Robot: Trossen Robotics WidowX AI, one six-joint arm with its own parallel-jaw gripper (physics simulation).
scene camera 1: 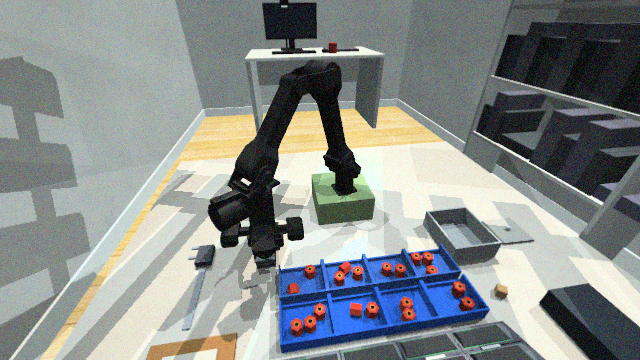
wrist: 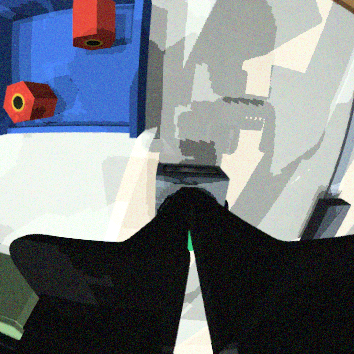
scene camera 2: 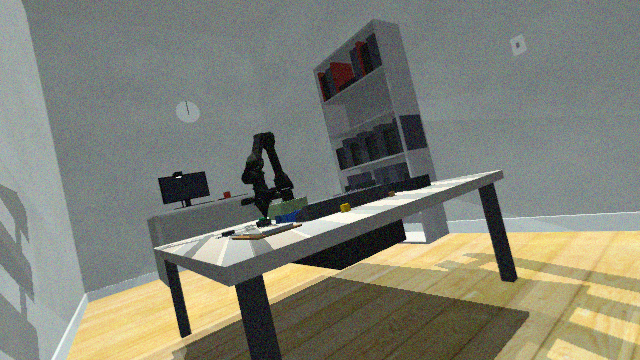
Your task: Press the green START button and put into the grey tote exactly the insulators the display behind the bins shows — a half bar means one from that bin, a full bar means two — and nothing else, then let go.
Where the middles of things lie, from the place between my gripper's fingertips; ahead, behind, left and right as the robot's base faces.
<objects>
I see the grey hand tool (scene camera 1: 205, 254) 2 cm behind my hand, 18 cm to the right of it and 3 cm below it. Round my hand: display strip (scene camera 2: 317, 210) (33 cm ahead, 18 cm to the left, 1 cm below).
</objects>
